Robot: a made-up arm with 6 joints. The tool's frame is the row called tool. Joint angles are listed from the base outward.
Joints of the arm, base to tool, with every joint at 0 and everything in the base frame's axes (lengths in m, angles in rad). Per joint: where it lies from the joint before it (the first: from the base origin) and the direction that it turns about. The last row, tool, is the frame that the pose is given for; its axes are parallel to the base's.
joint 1: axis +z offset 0 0 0.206
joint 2: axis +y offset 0 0.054 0
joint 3: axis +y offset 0 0 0.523
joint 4: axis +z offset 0 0 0.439
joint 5: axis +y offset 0 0 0
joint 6: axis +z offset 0 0 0.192
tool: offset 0 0 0
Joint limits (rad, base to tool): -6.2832..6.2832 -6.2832..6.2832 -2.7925..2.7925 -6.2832..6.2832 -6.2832..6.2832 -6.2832..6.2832
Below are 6 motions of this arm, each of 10 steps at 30 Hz.
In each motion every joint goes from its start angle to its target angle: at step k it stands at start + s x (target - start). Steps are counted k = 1, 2, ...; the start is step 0. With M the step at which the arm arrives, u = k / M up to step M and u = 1 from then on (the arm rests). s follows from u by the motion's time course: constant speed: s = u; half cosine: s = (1 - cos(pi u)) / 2; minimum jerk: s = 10 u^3 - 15 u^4 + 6 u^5.
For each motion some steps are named. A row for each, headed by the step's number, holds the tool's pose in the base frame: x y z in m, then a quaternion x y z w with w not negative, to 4 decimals.
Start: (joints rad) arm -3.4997 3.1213 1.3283 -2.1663 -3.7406 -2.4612
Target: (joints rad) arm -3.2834 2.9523 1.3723 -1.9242 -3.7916 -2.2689
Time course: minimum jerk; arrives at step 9
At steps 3, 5, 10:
3: 0.2260 -0.0310 -0.4511 -0.6942 0.2083 0.5931 0.3505
5: 0.1936 0.0043 -0.4536 -0.6697 0.1953 0.6277 0.3456
10: 0.1575 0.0331 -0.4531 -0.6422 0.1846 0.6634 0.3368

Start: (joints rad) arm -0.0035 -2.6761 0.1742 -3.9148 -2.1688 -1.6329
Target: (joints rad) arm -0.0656 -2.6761 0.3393 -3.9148 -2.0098 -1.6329
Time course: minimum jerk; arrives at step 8
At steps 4, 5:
4: -0.5534 -0.0434 -0.4405 0.1034 -0.3129 0.7904 0.5164
5: -0.5664 -0.0374 -0.4313 0.1077 -0.3191 0.7788 0.5292

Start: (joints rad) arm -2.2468 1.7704 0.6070 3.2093 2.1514 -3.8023
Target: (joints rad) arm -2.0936 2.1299 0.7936 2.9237 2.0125 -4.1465
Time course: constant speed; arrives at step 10
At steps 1, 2, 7, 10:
1: -0.4841 -0.7005 -0.0654 0.1126 0.0952 -0.9847 0.0934
2: -0.4631 -0.7020 -0.1029 0.1250 0.1302 -0.9792 0.0926
7: -0.3435 -0.6793 -0.2838 0.1639 0.3065 -0.9327 0.0959
10: -0.2633 -0.6401 -0.3832 0.1684 0.4092 -0.8907 0.1042

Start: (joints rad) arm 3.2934 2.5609 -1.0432 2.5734 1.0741 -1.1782
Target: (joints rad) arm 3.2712 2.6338 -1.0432 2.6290 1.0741 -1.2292
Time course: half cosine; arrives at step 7
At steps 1, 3, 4, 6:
1: -0.7773 -0.2641 -0.0637 0.3428 -0.0016 -0.5267 0.7779
3: -0.7728 -0.2546 -0.0819 0.3442 -0.0143 -0.5313 0.7740
4: -0.7695 -0.2484 -0.0938 0.3452 -0.0227 -0.5344 0.7712
6: -0.7641 -0.2388 -0.1118 0.3466 -0.0355 -0.5391 0.7668

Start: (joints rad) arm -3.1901 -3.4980 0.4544 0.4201 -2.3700 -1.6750
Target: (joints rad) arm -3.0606 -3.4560 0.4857 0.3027 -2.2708 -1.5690
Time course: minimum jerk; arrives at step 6
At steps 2, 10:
2: -0.2691 0.0044 -0.6022 -0.3417 -0.2676 0.4529 0.7788
10: -0.2445 -0.0301 -0.6260 -0.3719 -0.3264 0.5349 0.6849

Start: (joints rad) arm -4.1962 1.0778 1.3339 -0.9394 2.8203 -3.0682
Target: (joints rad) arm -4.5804 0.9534 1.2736 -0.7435 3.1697 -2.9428
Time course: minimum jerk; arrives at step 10
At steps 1, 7, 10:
1: -0.3019 0.5248 0.2393 0.3180 0.3276 0.0254 0.8893
7: -0.1693 0.5997 0.3404 0.3981 0.1810 -0.1843 0.8802
10: -0.1394 0.6116 0.3612 0.4045 0.1525 -0.2256 0.8731

